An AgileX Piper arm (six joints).
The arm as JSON. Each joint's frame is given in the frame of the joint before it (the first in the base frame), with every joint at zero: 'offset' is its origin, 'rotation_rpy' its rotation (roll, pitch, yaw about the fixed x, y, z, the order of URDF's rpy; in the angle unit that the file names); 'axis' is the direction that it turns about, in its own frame. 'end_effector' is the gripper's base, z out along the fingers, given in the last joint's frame.
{
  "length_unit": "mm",
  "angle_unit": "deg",
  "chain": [
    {
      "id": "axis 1",
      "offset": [
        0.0,
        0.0,
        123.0
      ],
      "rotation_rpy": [
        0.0,
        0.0,
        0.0
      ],
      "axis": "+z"
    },
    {
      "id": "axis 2",
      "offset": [
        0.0,
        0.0,
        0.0
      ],
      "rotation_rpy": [
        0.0,
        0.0,
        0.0
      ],
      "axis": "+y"
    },
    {
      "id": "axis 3",
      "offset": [
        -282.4,
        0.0,
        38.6
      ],
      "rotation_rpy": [
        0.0,
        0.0,
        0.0
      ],
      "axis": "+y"
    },
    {
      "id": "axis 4",
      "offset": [
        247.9,
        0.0,
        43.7
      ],
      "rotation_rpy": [
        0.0,
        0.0,
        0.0
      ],
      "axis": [
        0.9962,
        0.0,
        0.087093
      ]
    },
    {
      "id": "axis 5",
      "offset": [
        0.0,
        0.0,
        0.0
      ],
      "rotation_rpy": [
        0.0,
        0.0,
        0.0
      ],
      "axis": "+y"
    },
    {
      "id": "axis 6",
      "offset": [
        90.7,
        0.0,
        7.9
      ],
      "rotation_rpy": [
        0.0,
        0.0,
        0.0
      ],
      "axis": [
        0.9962,
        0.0,
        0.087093
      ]
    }
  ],
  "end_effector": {
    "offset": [
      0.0,
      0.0,
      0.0
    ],
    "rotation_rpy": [
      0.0,
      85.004,
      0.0
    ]
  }
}
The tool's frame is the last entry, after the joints.
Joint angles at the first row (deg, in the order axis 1, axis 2, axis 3, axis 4, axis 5, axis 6):
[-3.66 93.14 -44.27 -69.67 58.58 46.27]
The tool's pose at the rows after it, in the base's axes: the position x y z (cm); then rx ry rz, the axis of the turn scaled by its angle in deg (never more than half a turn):
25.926 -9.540 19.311 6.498 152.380 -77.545
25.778 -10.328 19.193 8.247 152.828 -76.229
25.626 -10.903 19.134 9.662 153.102 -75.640
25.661 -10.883 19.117 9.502 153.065 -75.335
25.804 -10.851 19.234 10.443 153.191 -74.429
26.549 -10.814 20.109 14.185 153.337 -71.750
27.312 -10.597 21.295 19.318 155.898 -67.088
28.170 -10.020 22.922 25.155 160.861 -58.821
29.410 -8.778 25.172 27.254 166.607 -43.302
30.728 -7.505 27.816 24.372 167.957 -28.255
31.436 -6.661 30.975 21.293 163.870 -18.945
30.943 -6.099 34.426 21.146 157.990 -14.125
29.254 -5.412 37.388 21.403 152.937 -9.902
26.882 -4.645 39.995 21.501 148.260 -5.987
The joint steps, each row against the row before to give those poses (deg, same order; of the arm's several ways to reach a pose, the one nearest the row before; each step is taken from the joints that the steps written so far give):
[-1.33 0.00 -0.29 0.33 -0.26 -0.36]
[-1.99 0.00 0.00 0.05 -1.61 -0.05]
[-1.41 0.00 0.00 0.00 -0.86 0.00]
[0.01 0.00 0.00 0.00 -0.26 0.00]
[0.00 0.00 -0.55 0.92 -0.11 -0.23]
[0.00 0.00 -3.04 3.67 0.57 -1.67]
[0.00 0.00 -4.45 7.42 2.04 -4.46]
[0.00 0.08 -6.19 11.08 4.00 -6.97]
[-0.02 0.00 -7.89 14.45 4.14 -9.85]
[-0.01 -0.11 -7.42 11.55 2.67 -8.41]
[0.00 -1.31 -5.84 6.68 0.62 -4.64]
[0.01 -2.91 -4.05 3.36 0.54 -1.01]
[-0.01 -4.40 -1.44 2.95 0.56 -0.23]
[0.00 -5.17 -0.23 2.78 0.63 0.00]

